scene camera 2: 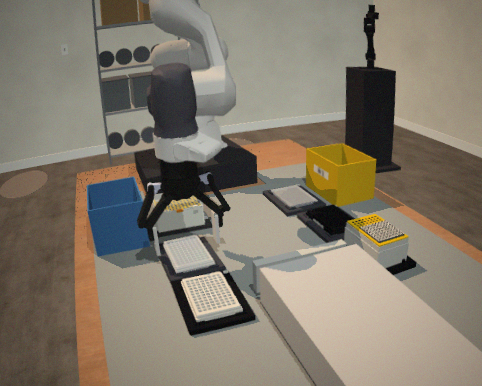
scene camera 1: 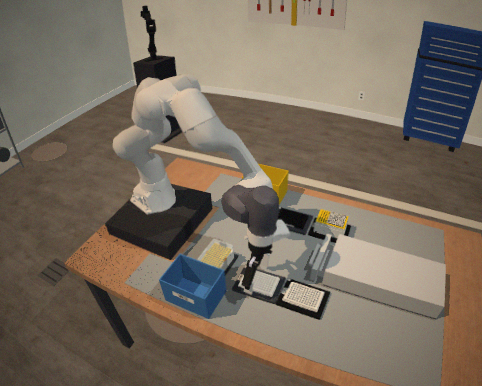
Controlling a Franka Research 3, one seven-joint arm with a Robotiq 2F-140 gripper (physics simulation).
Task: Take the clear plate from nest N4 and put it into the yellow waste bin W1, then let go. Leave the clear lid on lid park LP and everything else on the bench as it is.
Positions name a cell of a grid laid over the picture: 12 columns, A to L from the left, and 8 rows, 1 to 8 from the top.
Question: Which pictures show the pale device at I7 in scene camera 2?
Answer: Scene camera 2 and scene camera 1: all of them.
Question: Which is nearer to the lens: the pale device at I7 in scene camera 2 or the black plate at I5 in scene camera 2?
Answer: The pale device.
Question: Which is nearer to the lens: the pale device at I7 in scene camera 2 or the tip box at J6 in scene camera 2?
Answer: The pale device.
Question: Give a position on a pale device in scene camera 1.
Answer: At K6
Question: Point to a white plate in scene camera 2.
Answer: F7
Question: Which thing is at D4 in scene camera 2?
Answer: My gripper.
